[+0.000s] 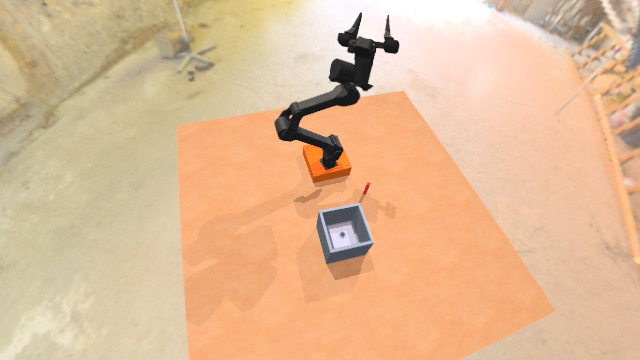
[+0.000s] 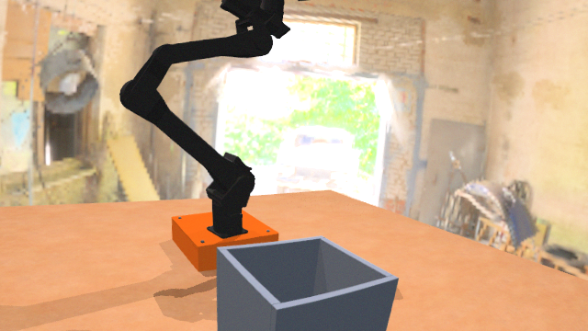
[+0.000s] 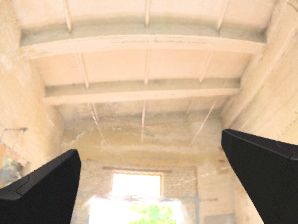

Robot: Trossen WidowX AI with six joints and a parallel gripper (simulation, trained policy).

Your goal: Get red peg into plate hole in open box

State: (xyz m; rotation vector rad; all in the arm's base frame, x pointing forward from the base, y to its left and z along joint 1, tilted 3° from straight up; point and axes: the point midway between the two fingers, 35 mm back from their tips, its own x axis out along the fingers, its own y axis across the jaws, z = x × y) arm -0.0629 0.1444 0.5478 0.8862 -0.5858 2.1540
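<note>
My gripper tip is 60 cm above the red peg, 26 cm short of it and 4 cm to the left of it.
</note>
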